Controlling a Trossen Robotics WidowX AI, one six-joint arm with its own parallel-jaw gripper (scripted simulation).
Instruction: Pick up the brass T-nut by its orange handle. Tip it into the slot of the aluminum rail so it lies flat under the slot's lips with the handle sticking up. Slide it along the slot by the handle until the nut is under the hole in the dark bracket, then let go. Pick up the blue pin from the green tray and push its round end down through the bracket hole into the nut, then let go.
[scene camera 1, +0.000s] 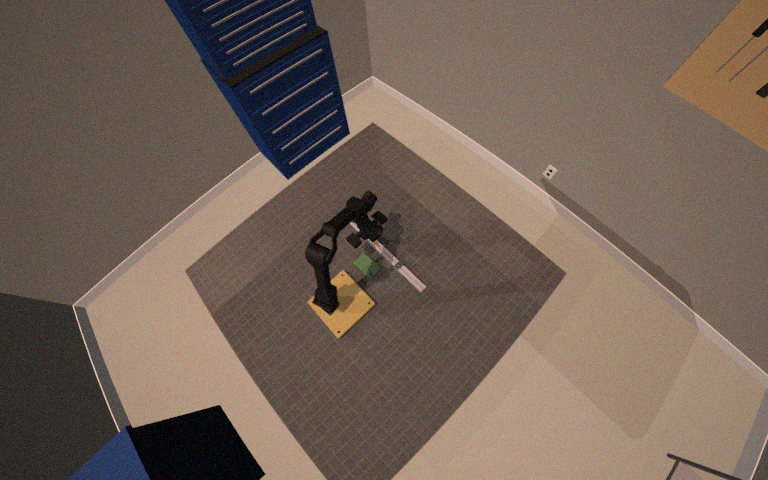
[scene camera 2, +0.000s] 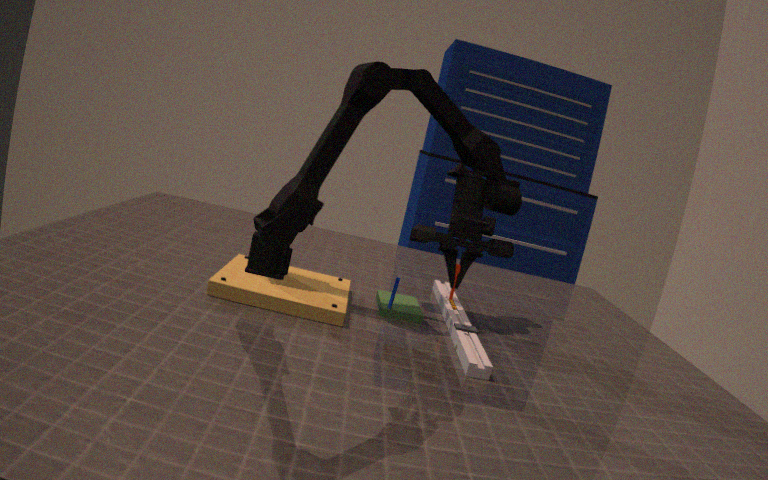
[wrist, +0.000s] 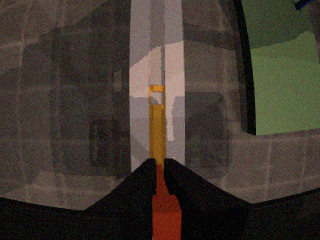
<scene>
My gripper (scene camera 2: 453, 288) carries a brass T-nut. Also in view: a green tray (scene camera 2: 404, 307) and an aluminum rail (scene camera 2: 475, 362).
My gripper shows as well in the wrist view (wrist: 159, 166).
</scene>
